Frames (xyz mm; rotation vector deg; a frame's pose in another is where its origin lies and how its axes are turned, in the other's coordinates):
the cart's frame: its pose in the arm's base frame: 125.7 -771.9 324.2 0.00 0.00 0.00
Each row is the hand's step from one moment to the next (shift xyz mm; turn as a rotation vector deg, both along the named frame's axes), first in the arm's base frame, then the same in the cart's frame.
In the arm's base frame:
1: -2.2 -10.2 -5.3 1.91 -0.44 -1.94
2: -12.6 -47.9 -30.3 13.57 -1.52 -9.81
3: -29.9 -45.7 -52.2 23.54 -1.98 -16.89
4: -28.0 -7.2 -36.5 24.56 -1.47 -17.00
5: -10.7 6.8 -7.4 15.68 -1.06 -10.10
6: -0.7 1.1 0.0 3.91 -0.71 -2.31
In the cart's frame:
1: -2.2 -10.2 -5.3 1.91 -0.44 -1.94
2: -12.6 -47.9 -30.3 13.57 -1.52 -9.81
3: -29.9 -45.7 -52.2 23.54 -1.98 -16.89
4: -28.0 -7.2 -36.5 24.56 -1.47 -17.00
5: -10.7 6.8 -7.4 15.68 -1.06 -10.10
6: -0.7 1.1 0.0 3.91 -0.71 -2.31

